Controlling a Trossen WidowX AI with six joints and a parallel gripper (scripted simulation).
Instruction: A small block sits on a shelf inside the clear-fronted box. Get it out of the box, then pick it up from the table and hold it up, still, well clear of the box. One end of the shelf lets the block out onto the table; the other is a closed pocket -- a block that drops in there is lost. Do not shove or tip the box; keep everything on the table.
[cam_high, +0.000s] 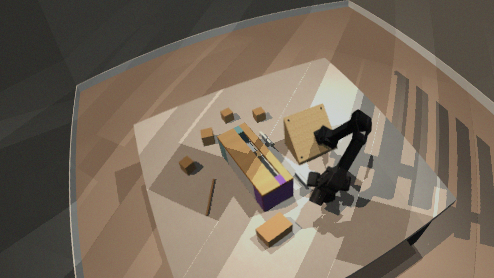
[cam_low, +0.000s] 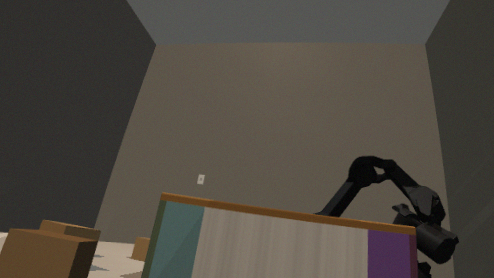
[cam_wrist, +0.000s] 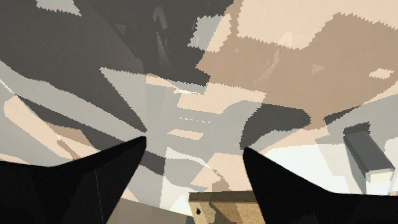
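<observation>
Now: the long box 230 mm to the right of my gripper tip, 220 mm ahead of it and 60 mm above it. Round my gripper tip: thin stick 490 mm ahead, 210 mm to the right; tan carton 330 mm ahead, 90 mm to the left, 20 mm above.
</observation>
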